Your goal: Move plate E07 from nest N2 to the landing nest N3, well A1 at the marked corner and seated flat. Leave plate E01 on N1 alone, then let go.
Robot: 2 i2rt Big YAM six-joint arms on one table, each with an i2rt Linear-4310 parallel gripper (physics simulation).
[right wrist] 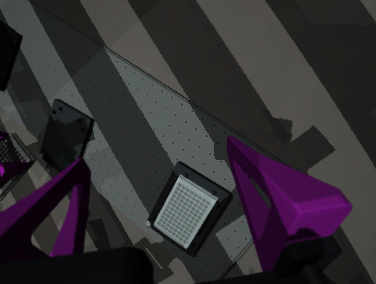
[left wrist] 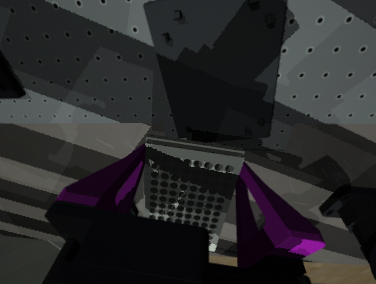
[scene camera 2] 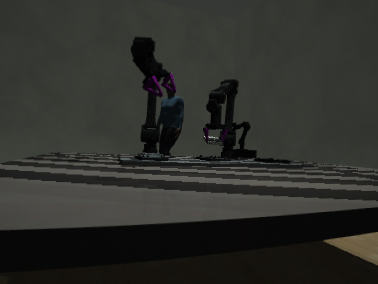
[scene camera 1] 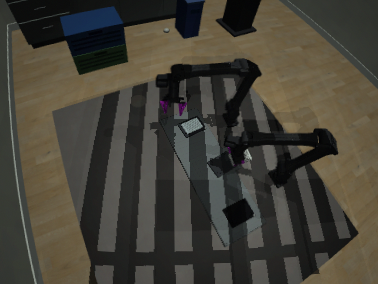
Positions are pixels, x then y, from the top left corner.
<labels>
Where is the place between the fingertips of the right gripper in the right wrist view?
157,153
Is the right gripper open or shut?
Open.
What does the right gripper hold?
Nothing.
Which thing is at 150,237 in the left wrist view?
The left gripper.
</labels>
